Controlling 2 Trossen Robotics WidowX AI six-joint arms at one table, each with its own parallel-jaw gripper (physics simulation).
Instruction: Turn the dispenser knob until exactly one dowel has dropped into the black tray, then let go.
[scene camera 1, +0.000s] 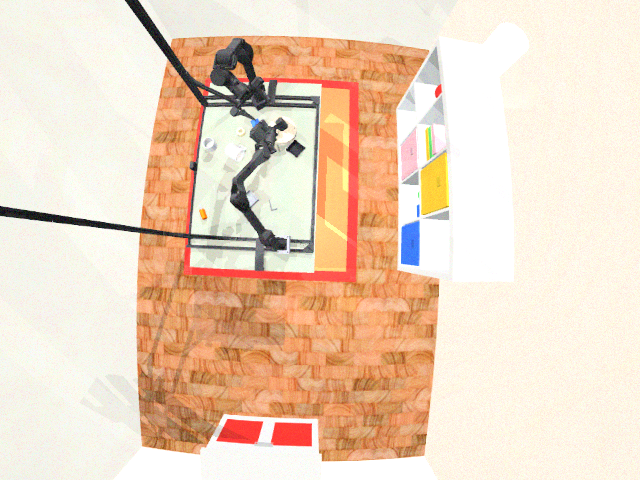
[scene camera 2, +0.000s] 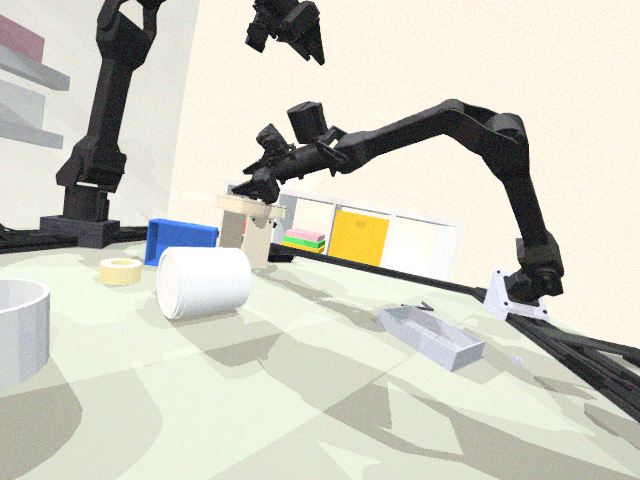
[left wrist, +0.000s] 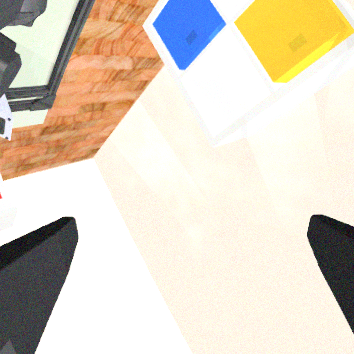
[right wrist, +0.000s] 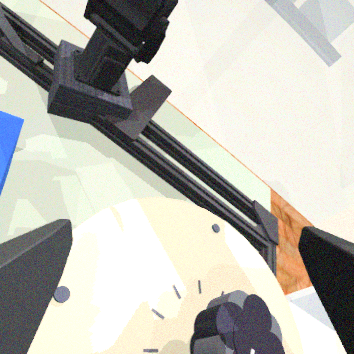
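Seen in the pictures: left gripper, fingertip midpoint: (scene camera 1: 262, 112) (scene camera 2: 315, 62) (left wrist: 193, 226); right gripper, fingertip midpoint: (scene camera 1: 273, 122) (scene camera 2: 237, 181) (right wrist: 188, 234); left arm's base, origin of the base link: (scene camera 1: 259, 97) (scene camera 2: 84, 218) (right wrist: 96, 73); right arm's base, origin of the base link: (scene camera 1: 283, 244) (scene camera 2: 520, 291).
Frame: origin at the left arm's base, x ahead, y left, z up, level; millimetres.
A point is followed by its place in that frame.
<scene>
The dispenser (scene camera 1: 290, 135) @[z 98, x 387, y 4 mm] (scene camera 2: 242, 205) @[z 84, x 298, y -91 mm] (right wrist: 145, 240) @[z 98, x 275, y -36 mm] is a pale round-topped stand. Its dark lobed knob (right wrist: 235, 325) @[z 127, x 322, y -24 mm] shows low in the right wrist view, with short tick marks beside it. The black tray (scene camera 1: 296, 148) @[z -45, x 407, y 20 mm] (scene camera 2: 281, 257) @[z -31, x 420, y -26 mm] lies beside the dispenser's foot; its contents are too small to tell. No dowel can be made out. My right gripper (scene camera 2: 239, 180) @[z 133, x 286, y -40 mm] (right wrist: 188, 234) @[z 133, x 286, y -40 mm] is open, its fingers over the dispenser top; the knob is below and between them, slightly right of centre in the right wrist view. My left gripper (scene camera 2: 316, 60) @[z 406, x 394, y -103 mm] (left wrist: 193, 226) @[z 406, x 394, y -103 mm] is open and empty, high above the table and facing the wall.
A blue bin (scene camera 1: 254, 122) @[z 33, x 163, y -116 mm] (scene camera 2: 180, 240) @[z -3, x 192, y -96 mm] (right wrist: 7, 145) @[z 33, x 179, y -95 mm], a cream ring (scene camera 2: 110, 275) @[z -34, x 122, y -237 mm] and a white cylinder (scene camera 1: 235, 152) @[z 33, x 267, y -304 mm] (scene camera 2: 206, 281) @[z 6, x 242, y -350 mm] stand or lie near the dispenser. A grey tray (scene camera 2: 465, 356) @[z -33, x 531, y -465 mm] lies nearer the right arm's base. An orange object (scene camera 1: 203, 213) @[z -19, x 453, y -657 mm] lies at the table's left.
</scene>
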